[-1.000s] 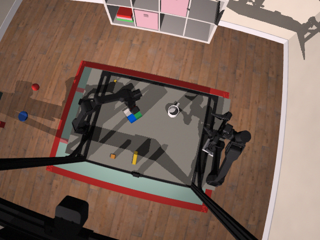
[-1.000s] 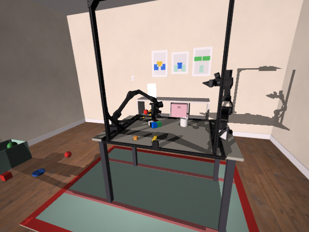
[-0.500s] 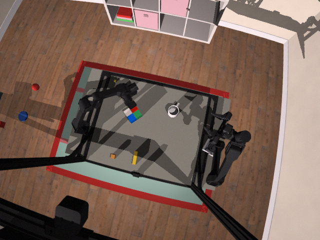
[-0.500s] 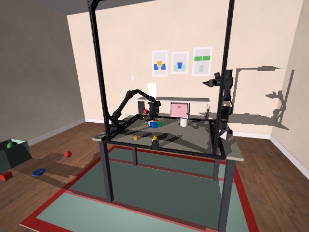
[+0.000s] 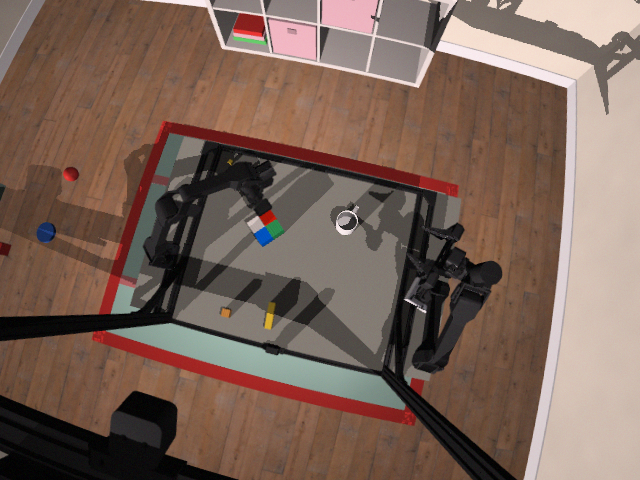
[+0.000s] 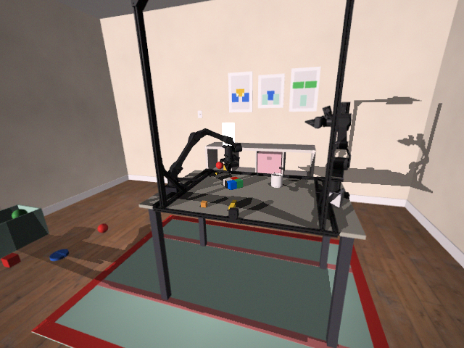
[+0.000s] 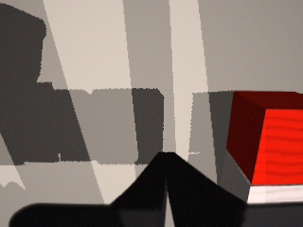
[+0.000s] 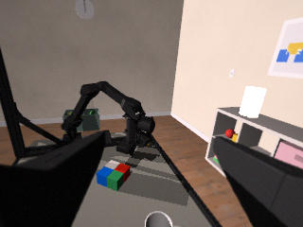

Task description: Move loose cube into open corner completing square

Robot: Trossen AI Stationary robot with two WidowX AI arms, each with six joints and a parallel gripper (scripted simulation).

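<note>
The red cube lies 60 mm behind my left hand, 60 mm to the right of it and 70 mm below it. Also, from my left hand: green cube (100 mm behind, 90 mm to the right, 70 mm below); then blue cube (140 mm behind, 50 mm to the right, 70 mm below); then white cube (100 mm behind, 20 mm to the right, 70 mm below).
</note>
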